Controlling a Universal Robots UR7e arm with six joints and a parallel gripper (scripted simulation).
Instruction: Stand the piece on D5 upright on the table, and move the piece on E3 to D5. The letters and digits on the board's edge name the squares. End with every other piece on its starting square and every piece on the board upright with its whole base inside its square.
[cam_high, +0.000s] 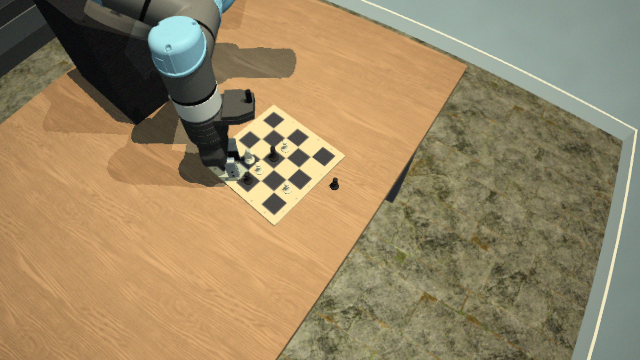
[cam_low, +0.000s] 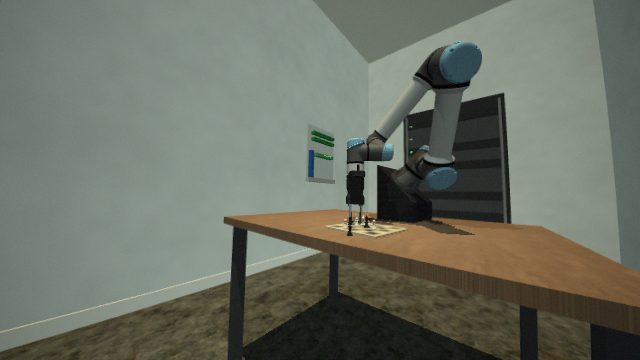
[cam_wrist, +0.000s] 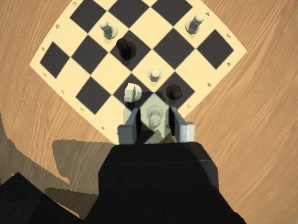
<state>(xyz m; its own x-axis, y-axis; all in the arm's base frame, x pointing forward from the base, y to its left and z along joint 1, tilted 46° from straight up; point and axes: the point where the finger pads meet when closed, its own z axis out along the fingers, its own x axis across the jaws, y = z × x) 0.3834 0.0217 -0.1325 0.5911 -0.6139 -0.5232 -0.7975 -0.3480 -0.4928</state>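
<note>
Right now my hand is 7 cm to the right of the chessboard, 5 cm short of it and 3 cm above it.
</note>
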